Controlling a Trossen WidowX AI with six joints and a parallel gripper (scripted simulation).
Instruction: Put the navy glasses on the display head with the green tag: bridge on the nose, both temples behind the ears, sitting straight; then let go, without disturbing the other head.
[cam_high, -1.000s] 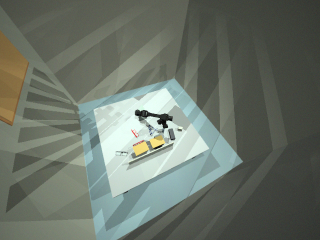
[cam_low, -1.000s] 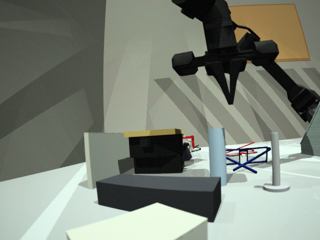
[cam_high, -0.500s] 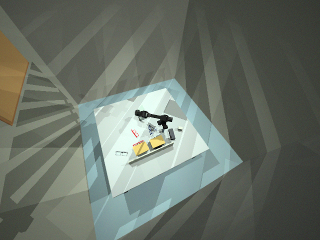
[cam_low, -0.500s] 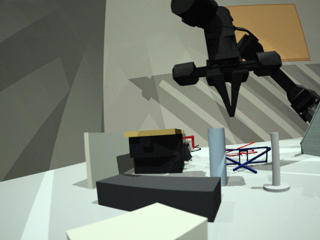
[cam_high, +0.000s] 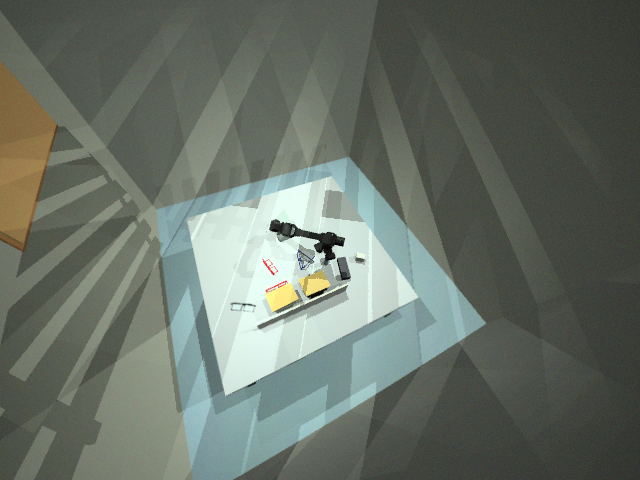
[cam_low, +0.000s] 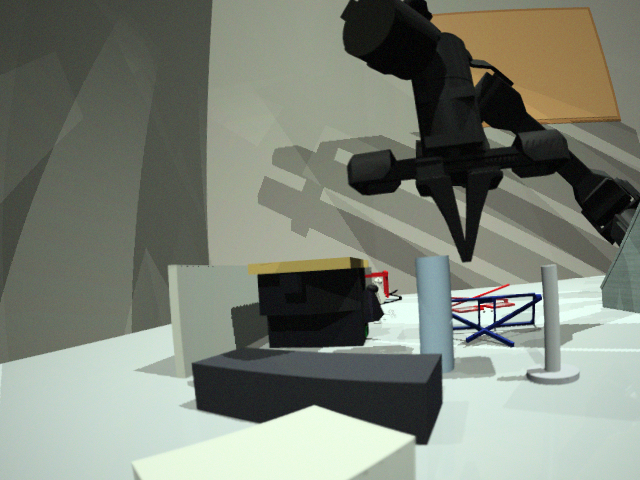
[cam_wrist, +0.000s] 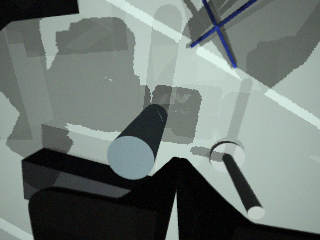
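Right now my gripper tip is 3 cm short of the light blue cylinder, 1 cm to the left of it and 4 cm above it. Round my gripper tip: grey stand post: 5 cm behind, 5 cm to the left, 7 cm below; then dark block: 13 cm ahead, 7 cm to the left, 8 cm below; then cream box: 12 cm ahead, 22 cm to the left, 7 cm below.
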